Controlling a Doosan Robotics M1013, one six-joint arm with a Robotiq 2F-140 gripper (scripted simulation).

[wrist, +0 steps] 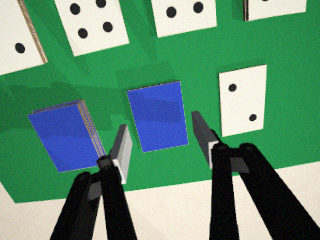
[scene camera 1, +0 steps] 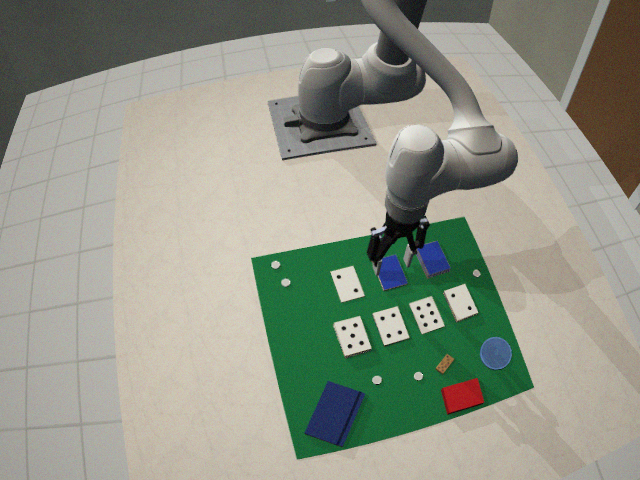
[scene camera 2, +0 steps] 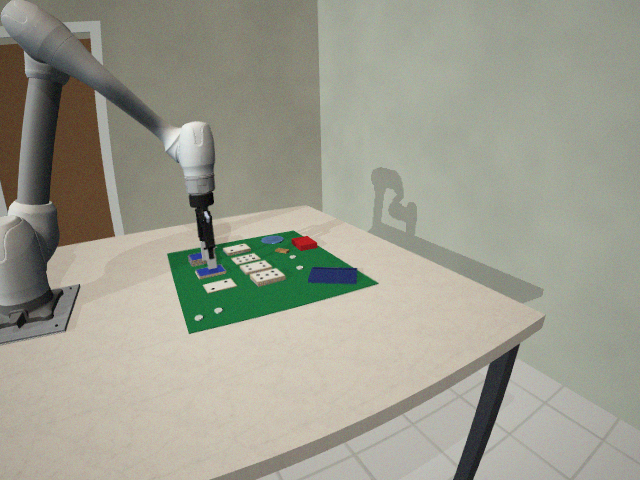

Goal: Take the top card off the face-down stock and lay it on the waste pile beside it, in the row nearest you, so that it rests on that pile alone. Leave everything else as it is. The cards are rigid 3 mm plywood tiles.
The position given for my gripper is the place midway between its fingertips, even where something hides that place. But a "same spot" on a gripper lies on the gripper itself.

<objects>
my gripper: wrist 160, 128; scene camera 1; scene camera 2
same spot on my gripper: (scene camera 2: 206, 231) = (scene camera 1: 370, 240)
</objects>
